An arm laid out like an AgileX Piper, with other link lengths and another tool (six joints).
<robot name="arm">
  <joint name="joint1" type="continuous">
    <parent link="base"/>
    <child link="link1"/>
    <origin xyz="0 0 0.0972"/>
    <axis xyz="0 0 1"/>
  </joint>
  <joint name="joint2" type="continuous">
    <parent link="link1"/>
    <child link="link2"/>
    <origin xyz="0 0 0"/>
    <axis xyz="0 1 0"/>
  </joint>
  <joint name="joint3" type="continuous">
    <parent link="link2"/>
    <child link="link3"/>
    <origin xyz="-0.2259 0 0.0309"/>
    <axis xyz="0 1 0"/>
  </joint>
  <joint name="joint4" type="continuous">
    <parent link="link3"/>
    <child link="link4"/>
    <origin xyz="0.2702 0 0.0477"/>
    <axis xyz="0.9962 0 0.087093"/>
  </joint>
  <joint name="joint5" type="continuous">
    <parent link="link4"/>
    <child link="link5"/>
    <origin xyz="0 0 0"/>
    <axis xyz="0 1 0"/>
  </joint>
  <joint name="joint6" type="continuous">
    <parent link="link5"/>
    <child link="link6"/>
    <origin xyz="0.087 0 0.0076"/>
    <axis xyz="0.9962 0 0.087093"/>
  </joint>
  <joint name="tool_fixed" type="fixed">
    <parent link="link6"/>
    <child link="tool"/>
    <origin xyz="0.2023 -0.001 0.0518" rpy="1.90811 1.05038 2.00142"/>
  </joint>
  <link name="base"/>
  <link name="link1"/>
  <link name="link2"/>
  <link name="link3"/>
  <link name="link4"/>
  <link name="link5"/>
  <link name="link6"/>
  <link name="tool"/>
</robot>
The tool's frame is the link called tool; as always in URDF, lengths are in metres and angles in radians. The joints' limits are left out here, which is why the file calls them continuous.
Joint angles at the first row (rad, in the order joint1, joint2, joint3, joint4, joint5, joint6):
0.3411, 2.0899, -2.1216, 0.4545, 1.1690, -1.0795
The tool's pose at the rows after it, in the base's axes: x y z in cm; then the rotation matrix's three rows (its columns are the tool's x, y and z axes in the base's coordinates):
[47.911 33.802 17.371], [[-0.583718 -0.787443 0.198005], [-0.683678 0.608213 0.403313], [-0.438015 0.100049 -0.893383]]
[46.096 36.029 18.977], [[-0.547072 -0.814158 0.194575], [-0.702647 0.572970 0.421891], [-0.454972 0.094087 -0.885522]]
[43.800 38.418 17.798], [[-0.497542 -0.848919 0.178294], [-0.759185 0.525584 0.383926], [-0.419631 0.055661 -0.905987]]
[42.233 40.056 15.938], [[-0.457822 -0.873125 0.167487], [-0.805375 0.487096 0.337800], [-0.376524 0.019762 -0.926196]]
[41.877 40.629 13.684], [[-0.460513 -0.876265 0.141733], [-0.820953 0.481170 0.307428], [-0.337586 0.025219 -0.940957]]
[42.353 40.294 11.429], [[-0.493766 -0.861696 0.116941], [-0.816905 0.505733 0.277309], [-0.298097 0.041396 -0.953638]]
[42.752 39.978 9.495], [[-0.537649 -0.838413 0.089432], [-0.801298 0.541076 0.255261], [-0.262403 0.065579 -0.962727]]
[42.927 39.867 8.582], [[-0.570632 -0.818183 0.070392], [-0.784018 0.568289 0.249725], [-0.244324 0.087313 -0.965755]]
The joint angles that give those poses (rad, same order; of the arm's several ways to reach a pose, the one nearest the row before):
0.3654, 2.0853, -2.2379, 0.4586, 1.2143, -1.0276
0.4142, 2.0745, -2.2683, 0.4556, 1.2310, -1.0104
0.4937, 2.0801, -2.2705, 0.3966, 1.2412, -1.0032
0.5569, 2.0996, -2.2705, 0.3388, 1.2449, -1.0007
0.5785, 2.1349, -2.2705, 0.3173, 1.2454, -0.9894
0.5785, 2.1710, -2.2704, 0.2981, 1.2454, -0.9610
0.5785, 2.2024, -2.2705, 0.2830, 1.2454, -0.9160
0.5785, 2.2179, -2.2705, 0.2790, 1.2454, -0.8785

